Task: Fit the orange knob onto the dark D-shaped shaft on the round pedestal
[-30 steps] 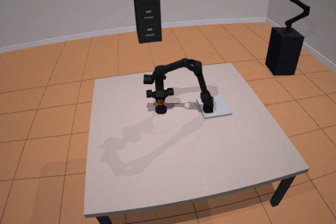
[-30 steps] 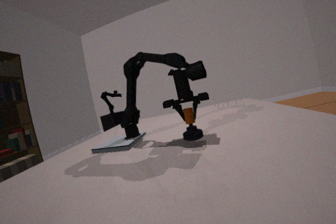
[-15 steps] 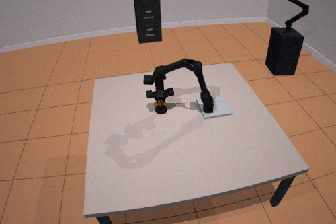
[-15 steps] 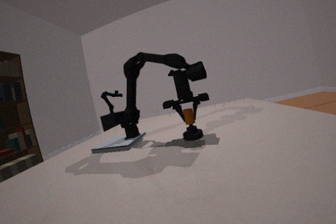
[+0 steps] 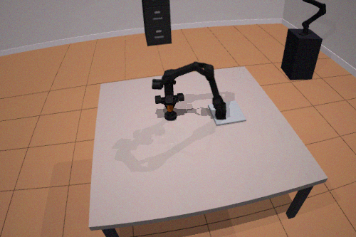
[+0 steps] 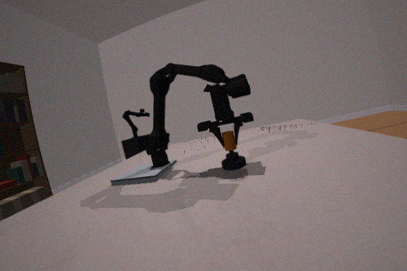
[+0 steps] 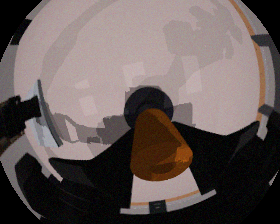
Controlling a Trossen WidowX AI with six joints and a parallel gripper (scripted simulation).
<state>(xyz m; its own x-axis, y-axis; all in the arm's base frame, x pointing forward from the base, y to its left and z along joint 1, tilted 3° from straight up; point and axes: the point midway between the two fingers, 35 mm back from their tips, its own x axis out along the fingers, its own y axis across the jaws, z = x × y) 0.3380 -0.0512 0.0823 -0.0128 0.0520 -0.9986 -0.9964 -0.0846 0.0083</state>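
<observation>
My gripper tip is now 2 cm below the orange knob. The rest, counted from my gripper tip: round pedestal (4 cm below).
</observation>
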